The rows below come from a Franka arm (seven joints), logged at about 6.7 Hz.
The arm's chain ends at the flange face. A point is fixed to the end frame.
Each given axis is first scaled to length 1.
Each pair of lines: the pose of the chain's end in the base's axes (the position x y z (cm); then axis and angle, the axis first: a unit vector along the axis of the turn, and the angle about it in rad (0 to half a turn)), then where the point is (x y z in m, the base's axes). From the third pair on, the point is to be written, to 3 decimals.
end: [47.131 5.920 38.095 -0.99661 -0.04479 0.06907 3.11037]
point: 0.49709 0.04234 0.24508
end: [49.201 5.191 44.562 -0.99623 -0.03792 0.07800 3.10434]
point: 0.51506 0.03529 0.30923
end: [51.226 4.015 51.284 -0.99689 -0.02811 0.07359 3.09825]
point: 0.536 0.024 0.377
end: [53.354 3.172 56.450 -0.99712 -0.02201 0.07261 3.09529]
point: 0.557 0.015 0.428
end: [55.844 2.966 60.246 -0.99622 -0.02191 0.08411 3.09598]
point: 0.579 0.013 0.466
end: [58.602 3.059 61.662 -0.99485 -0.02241 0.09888 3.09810]
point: 0.603 0.014 0.479
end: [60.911 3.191 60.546 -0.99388 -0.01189 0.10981 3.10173]
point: 0.622 0.014 0.468
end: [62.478 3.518 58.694 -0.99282 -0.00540 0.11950 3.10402]
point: 0.635 0.016 0.449
